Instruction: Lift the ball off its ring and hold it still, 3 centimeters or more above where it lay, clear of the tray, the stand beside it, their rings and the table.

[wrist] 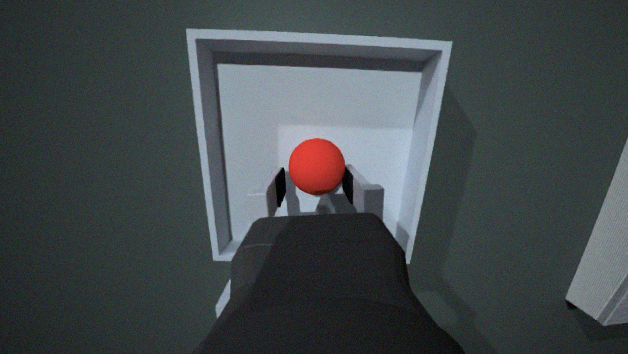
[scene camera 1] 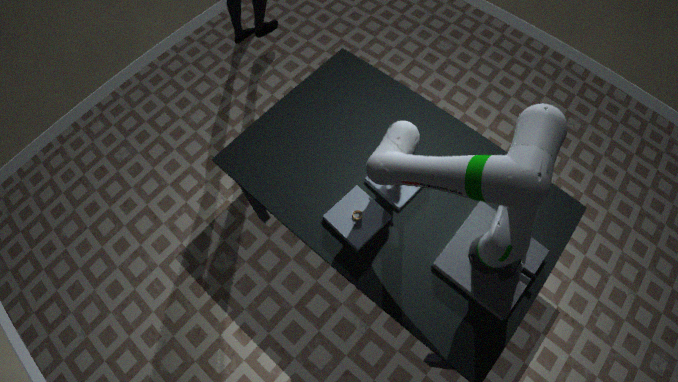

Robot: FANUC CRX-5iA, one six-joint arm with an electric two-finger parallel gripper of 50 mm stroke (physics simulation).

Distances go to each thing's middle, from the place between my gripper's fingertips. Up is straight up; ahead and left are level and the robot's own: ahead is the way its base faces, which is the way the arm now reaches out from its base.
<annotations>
The shallow tray (scene camera 1: 397, 196) lies 1 cm to the right of my hand and 1 cm below it. The rest, counted from my hand: stand (scene camera 1: 357, 217) 3 cm ahead, 22 cm to the left; then red ball (wrist: 316, 166) 1 cm to the right, 1 cm above.
</annotations>
